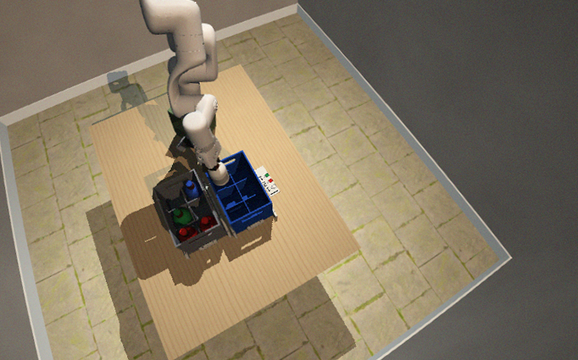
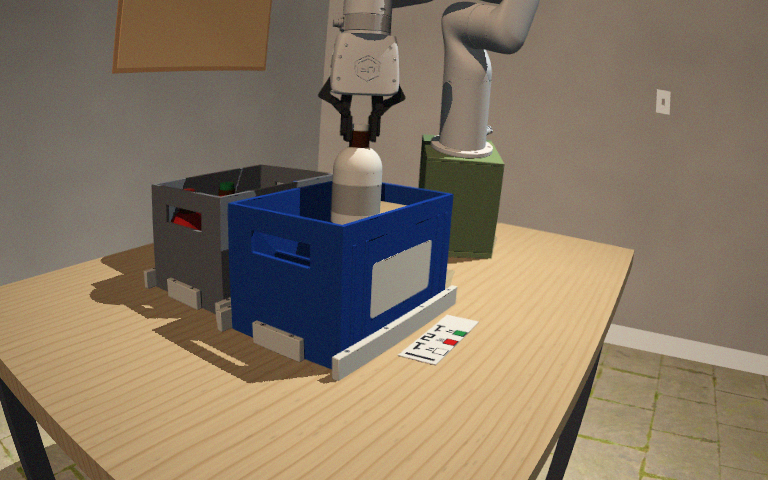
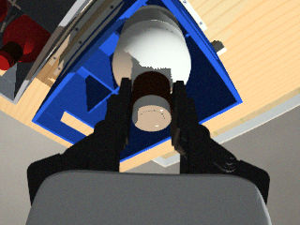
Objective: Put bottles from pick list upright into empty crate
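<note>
Now: the white-label bottle 7 cm below my hand. The rest, counted from my hand: grey crate: 9 cm ahead, 16 cm to the right, 18 cm below; then blue crate: 8 cm ahead, 5 cm to the left, 18 cm below; then blue-label bottle: 13 cm to the right, 18 cm below.
</note>
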